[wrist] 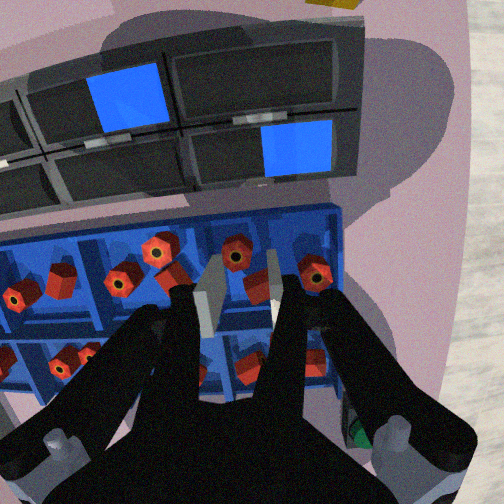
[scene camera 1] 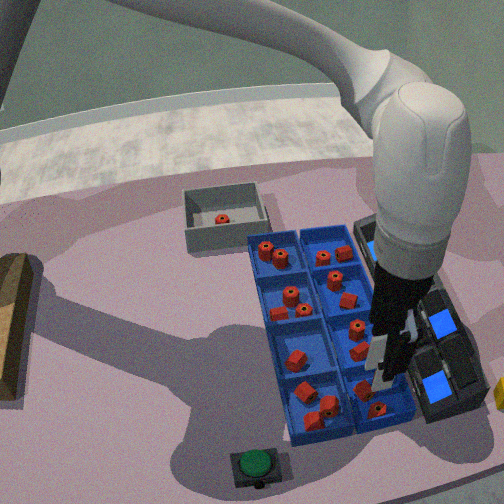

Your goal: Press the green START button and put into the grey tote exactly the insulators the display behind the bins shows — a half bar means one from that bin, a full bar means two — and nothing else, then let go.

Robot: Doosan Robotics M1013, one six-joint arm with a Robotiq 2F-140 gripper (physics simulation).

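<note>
The grey tote [scene camera 1: 225,217] stands behind the blue bins [scene camera 1: 325,330] and holds one red insulator [scene camera 1: 222,218]. The bins hold several red insulators. My gripper [scene camera 1: 380,370] is open and low over the near end of the right bin column. In the wrist view its fingers [wrist: 242,295] straddle a red insulator [wrist: 256,286] lying on its side, without closing on it. The dark display [scene camera 1: 430,330] to the right of the bins shows blue half bars [wrist: 127,95] [wrist: 297,147]. The green START button [scene camera 1: 255,462] sits at the front.
A wooden block [scene camera 1: 15,325] lies at the left edge. A yellow object [scene camera 1: 499,392] sits at the right edge, beyond the display. My arm hides the far part of the display.
</note>
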